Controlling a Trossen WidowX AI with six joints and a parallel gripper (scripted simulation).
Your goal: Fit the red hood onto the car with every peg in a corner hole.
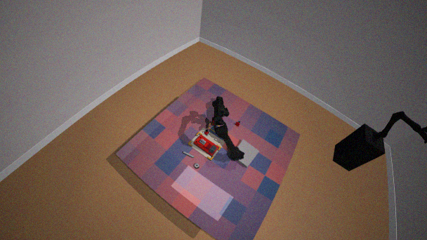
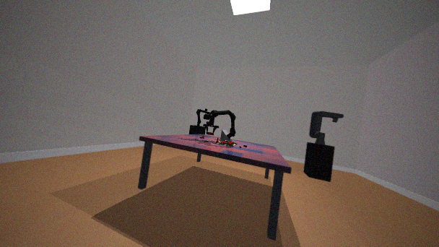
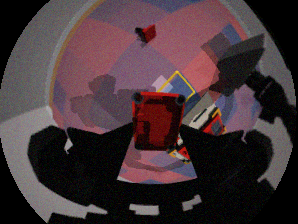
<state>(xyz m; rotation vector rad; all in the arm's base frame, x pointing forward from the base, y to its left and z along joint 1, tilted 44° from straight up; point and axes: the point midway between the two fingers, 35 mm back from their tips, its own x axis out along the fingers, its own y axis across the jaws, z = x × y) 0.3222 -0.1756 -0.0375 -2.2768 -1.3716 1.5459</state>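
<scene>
The red hood lies 1 cm below my gripper tip. Round my gripper tip: thin grey stick 39 cm to the left, 9 cm below, 3 cm ahead.
</scene>
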